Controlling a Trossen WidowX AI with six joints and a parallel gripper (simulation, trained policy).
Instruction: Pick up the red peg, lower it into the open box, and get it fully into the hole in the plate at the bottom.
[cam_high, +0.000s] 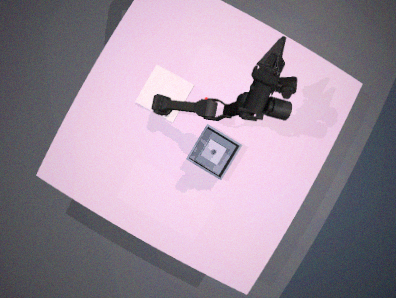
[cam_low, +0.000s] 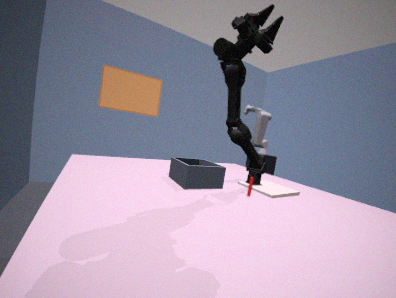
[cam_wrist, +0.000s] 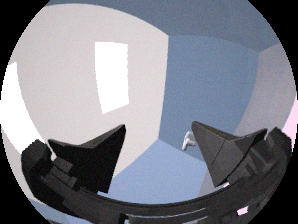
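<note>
Now: gripper tip 61 cm above the red peg, 13 cm to the left of it and 11 cm past it. The rest, counted from my gripper tip: grey box 62 cm below, 31 cm to the right, 7 cm ahead; pale plate 60 cm below, 31 cm to the right, 7 cm ahead.
</note>
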